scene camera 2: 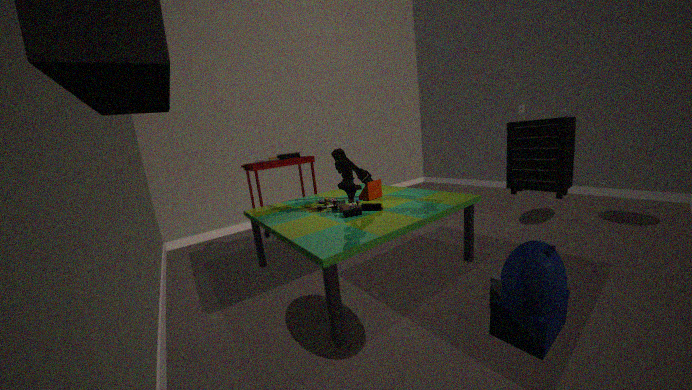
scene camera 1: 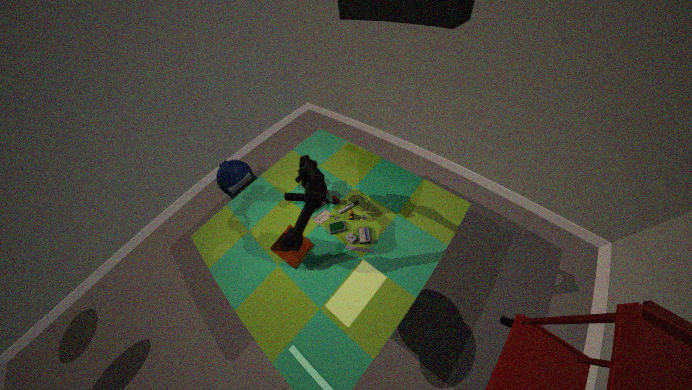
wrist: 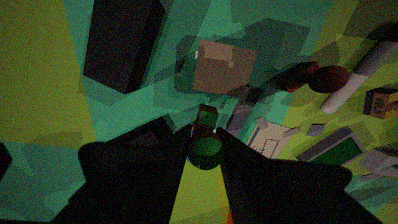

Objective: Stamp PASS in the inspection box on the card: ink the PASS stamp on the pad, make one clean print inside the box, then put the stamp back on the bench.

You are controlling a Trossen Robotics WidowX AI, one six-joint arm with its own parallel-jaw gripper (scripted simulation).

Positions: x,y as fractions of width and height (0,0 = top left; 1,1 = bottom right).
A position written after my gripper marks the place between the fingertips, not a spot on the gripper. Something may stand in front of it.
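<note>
Visible: my gripper (wrist: 0.51,0.58), together with a white card (wrist: 0.67,0.62), a brown block (wrist: 0.56,0.31) and a stamp (wrist: 0.83,0.35).
</note>
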